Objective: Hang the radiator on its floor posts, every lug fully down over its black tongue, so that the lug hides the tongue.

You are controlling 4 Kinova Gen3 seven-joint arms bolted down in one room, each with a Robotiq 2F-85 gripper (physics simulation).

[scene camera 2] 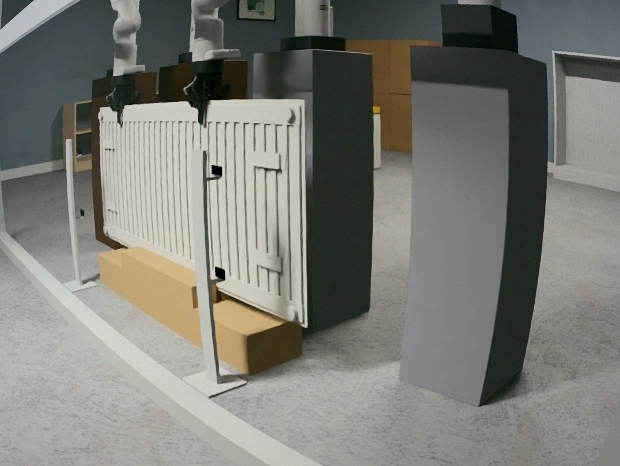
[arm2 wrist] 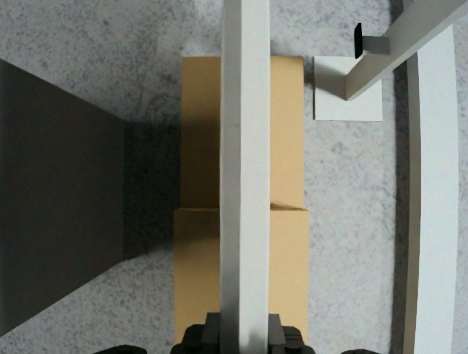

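Observation:
The white radiator (arm2 wrist: 255, 150) (scene camera 2: 160, 175) stands upright behind two white floor posts (scene camera 2: 200, 225) (scene camera 2: 72, 210); one post (arm2 wrist: 410, 35) shows at upper right in the wrist view. Black tongues (arm2 wrist: 358, 40) (scene camera 2: 216, 170) (scene camera 2: 219, 273) (scene camera 2: 81, 212) are uncovered. On the radiator's face, the right-hand lugs (scene camera 2: 267, 160) (scene camera 2: 269, 261) are apart from the tongues. Arm2's gripper (arm2 wrist: 243, 332) is shut on the radiator's top edge. In the scene view, a left gripper (scene camera 2: 120, 119) and a middle gripper (scene camera 2: 201, 119) are at the top edge; the grippers of the two right-hand arms are out of view.
Tan blocks (arm2 wrist: 287, 125) (scene camera 2: 150, 280) lie under the radiator; contact is unclear. Two grey pedestals (scene camera 2: 340, 190) (scene camera 2: 456, 225) stand at right, brown ones behind. A white rail (arm2 wrist: 437, 175) (scene camera 2: 150, 385) runs along the floor past the posts.

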